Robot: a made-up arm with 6 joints. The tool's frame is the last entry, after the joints. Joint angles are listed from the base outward. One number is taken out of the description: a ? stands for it. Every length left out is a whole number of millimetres.
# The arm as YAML. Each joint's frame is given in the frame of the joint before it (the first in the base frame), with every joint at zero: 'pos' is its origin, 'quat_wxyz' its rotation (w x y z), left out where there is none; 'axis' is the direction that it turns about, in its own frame. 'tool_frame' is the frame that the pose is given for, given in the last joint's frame.
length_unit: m
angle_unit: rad
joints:
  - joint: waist
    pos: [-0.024, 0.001, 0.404]
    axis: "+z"
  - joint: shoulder
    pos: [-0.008, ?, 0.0]
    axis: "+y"
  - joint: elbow
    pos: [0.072, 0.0, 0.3]
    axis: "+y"
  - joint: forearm
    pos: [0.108, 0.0, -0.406]
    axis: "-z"
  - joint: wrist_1
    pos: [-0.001, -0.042, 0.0]
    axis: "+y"
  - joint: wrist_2
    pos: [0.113, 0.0, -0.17]
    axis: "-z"
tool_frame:
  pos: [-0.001, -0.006, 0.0]
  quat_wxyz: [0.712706, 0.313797, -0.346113, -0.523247]
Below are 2 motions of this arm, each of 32 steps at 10 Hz.
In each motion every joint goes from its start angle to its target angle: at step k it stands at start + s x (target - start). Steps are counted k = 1, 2, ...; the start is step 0. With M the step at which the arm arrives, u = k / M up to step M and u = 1 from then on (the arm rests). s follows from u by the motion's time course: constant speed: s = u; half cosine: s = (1 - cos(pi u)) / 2; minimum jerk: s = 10 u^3 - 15 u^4 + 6 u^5.
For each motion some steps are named. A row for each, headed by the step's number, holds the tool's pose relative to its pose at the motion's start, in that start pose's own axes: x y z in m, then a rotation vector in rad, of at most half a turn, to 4 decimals.
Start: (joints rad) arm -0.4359 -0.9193 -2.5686 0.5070 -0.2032 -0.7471
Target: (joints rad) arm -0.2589 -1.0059 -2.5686 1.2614 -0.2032 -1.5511
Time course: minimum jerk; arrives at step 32
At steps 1, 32:
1: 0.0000 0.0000 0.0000 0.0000 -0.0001 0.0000
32: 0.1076 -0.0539 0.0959 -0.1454 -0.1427 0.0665

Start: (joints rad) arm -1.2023 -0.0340 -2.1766 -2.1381 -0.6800 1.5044
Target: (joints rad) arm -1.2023 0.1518 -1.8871 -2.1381 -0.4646 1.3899
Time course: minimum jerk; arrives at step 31
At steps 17, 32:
17: -0.0868 -0.1244 0.0631 -0.1846 0.0152 -0.0908
32: -0.1608 -0.1934 0.1187 -0.3148 0.0446 -0.1549

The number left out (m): 0.036
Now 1 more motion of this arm.
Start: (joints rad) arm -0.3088 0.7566 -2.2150 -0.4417 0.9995 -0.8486
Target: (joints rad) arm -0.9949 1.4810 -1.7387 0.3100 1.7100 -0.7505
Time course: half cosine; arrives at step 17
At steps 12, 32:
12: -0.7069 -0.3746 0.0157 -0.2456 0.4646 -1.7911
32: -0.8473 -0.3173 0.0385 -0.1927 0.5483 -2.2549

